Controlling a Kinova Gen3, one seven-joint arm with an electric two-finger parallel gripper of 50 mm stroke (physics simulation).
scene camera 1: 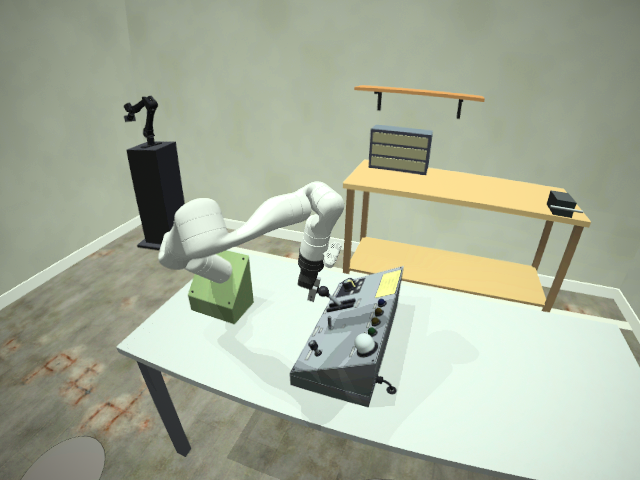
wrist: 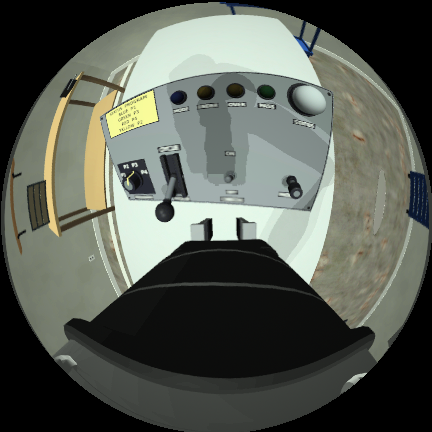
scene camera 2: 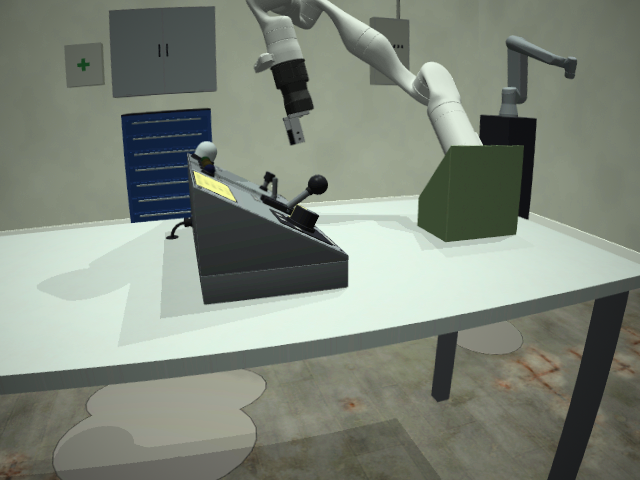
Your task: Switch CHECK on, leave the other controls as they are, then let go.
Note:
The pictures show: my gripper and a grey sloped control panel.
My gripper shows as well in scene camera 1 and in the wrist view.

